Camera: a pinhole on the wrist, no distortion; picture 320 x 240 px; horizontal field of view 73.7 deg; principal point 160.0 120.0 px. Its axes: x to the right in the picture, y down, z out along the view. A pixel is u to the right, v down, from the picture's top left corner.
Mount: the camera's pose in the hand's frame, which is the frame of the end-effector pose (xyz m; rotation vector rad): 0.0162 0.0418 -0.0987 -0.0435 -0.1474 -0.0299
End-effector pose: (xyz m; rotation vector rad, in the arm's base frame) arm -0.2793 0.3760 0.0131 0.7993 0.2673 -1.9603
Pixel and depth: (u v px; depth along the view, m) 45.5 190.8 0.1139
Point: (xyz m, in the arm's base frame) -0.1884 0.3724 0.0655
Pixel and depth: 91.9 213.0 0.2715
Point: -0.1617 0.2862 0.2199
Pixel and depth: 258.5 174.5 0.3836
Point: -0.3216 0.0516 0.1769
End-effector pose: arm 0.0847 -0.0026 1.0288 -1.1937 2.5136 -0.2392
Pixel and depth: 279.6 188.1 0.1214
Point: -0.0036 -0.0015 0.9606
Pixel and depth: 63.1 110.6 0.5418
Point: 0.3811 0.2650 0.7153
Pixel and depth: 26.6 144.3 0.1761
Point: 0.1235 0.1344 0.9812
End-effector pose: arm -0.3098 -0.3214 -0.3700 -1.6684 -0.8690 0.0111
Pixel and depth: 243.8 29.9 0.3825
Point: -0.4289 -0.0036 -0.3294
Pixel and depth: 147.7 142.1 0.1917
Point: -0.3278 -0.2610 -0.4664
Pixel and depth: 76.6 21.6 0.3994
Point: -0.6446 -0.1917 -0.4419
